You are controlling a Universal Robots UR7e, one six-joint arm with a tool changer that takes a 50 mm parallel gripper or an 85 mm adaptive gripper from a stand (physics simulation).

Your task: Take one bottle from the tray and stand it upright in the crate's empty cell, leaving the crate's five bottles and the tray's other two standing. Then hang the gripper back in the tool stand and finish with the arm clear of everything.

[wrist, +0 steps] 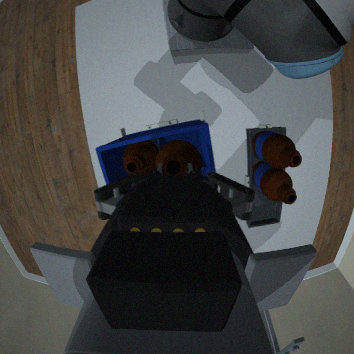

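Pixels of known places: arm's base, link origin: [201, 12].
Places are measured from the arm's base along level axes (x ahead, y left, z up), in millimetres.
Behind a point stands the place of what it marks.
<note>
My gripper [175, 169] points down over the crate and is shut on a brown bottle [179, 154] @(x 290, y -48, z 176 mm). The bottle's neck is between the fingertips, and it looks upright. The blue crate [210, 150] @(x 296, y -2, z 121 mm) stands below, turned slightly. Another brown bottle [141, 156] @(x 315, y -119, z 82 mm) stands in the crate to the left of the held one. The gripper body hides the crate's near part and its other cells, and the held bottle's base is hidden. The grey tray [264, 221] @(x 533, y 197, z -36 mm) lies to the right. Two brown bottles with blue labels, a far one [275, 149] @(x 301, y 139, z 63 mm) and a near one [272, 182] @(x 372, y 145, z 60 mm), stand in it.
The robot's base [200, 25] @(x 65, y -9, z 56 mm) is at the top, beside an arm link with a light blue cap [310, 65]. Arm shadows fall across the white table top [110, 90] @(x 173, y -227, z -54 mm). Wooden floor [37, 125] shows beyond the table edges. The tool stand cannot be made out.
</note>
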